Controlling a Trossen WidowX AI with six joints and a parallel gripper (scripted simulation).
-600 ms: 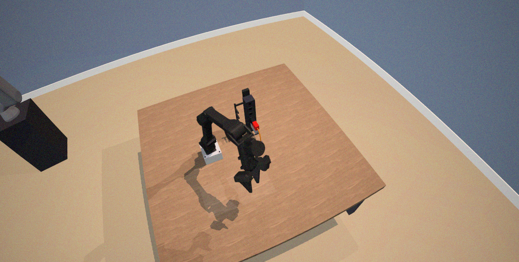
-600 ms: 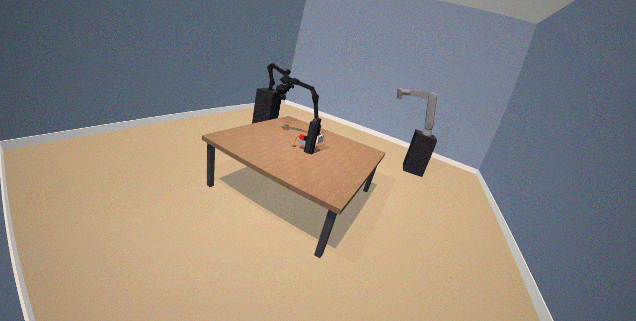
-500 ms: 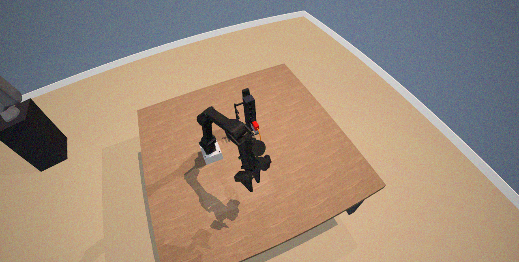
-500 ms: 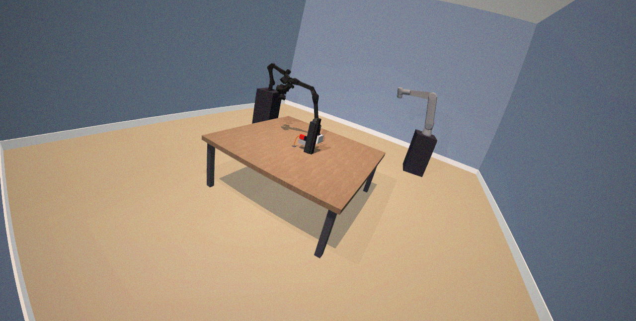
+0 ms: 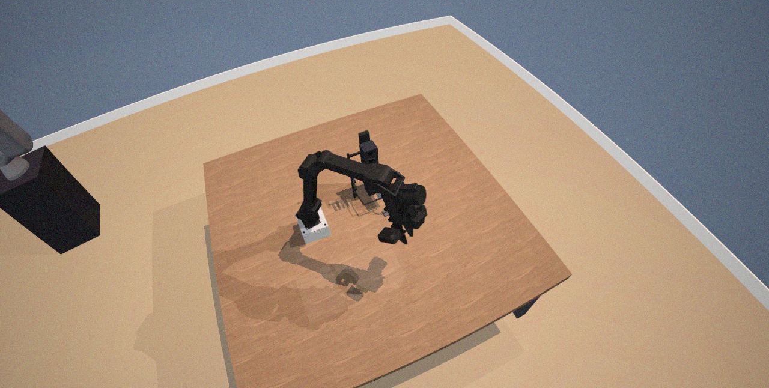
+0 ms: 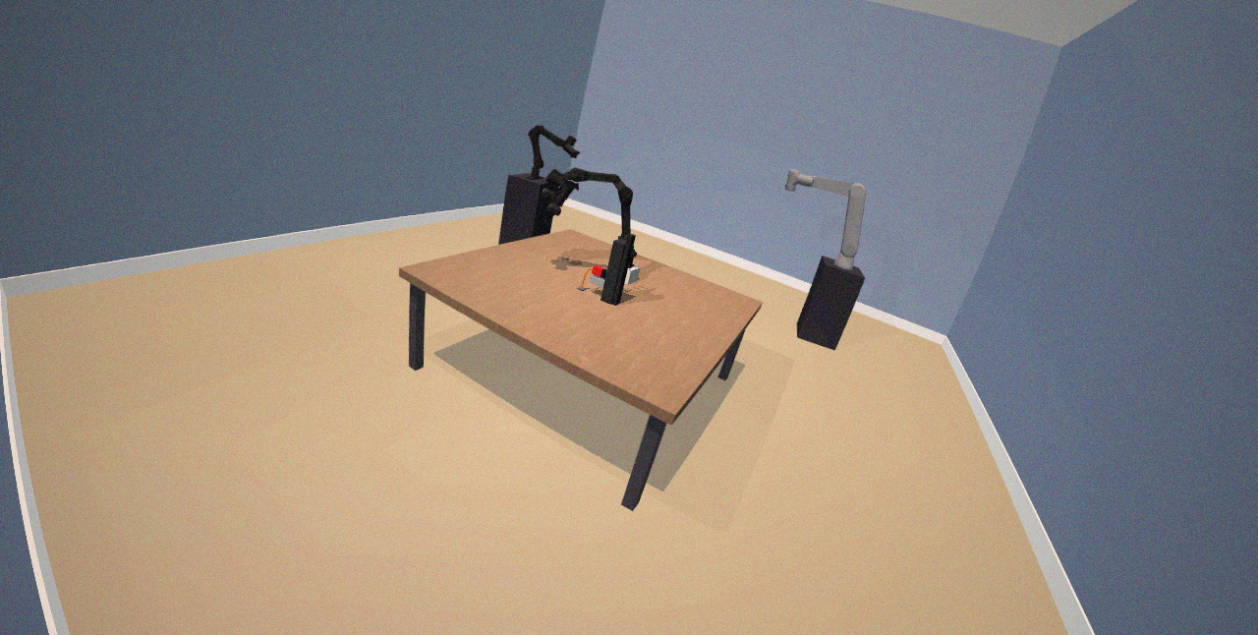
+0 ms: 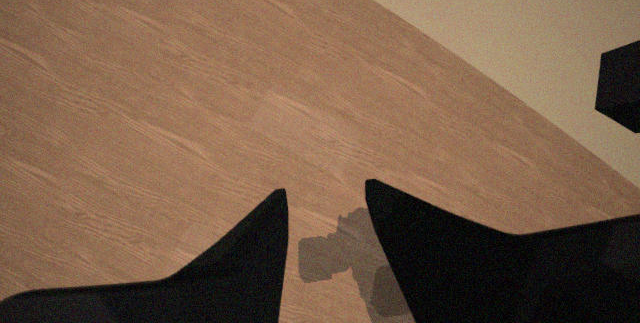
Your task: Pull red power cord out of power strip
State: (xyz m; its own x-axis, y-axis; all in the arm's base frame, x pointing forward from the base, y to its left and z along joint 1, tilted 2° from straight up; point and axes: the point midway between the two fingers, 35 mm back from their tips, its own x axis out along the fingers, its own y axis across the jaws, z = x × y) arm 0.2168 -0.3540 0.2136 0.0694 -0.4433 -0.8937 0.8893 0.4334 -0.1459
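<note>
My gripper tip is now 36 cm to the right of the red plug, 12 cm above it and 9 cm short of it.
</note>
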